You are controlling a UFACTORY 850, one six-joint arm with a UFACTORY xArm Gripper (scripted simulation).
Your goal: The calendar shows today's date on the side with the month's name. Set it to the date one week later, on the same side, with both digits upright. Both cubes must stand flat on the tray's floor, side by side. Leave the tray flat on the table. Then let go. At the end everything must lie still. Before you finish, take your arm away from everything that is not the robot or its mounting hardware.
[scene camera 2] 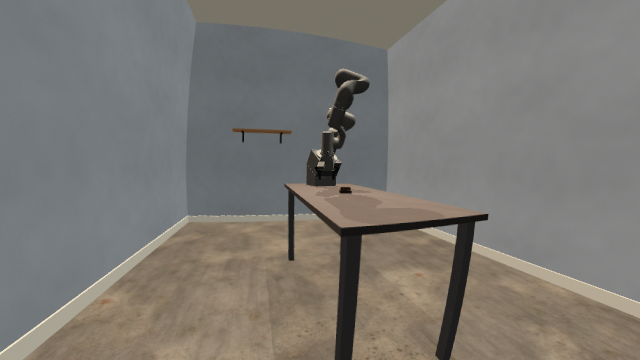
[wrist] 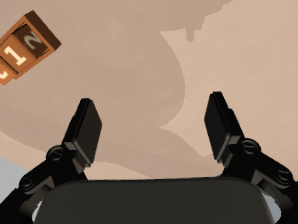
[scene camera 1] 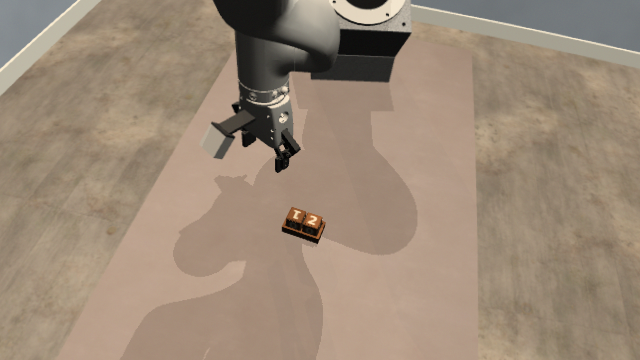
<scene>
In view: my gripper (scene camera 1: 265, 155).
My gripper also shows in the wrist view (wrist: 151, 108).
</scene>
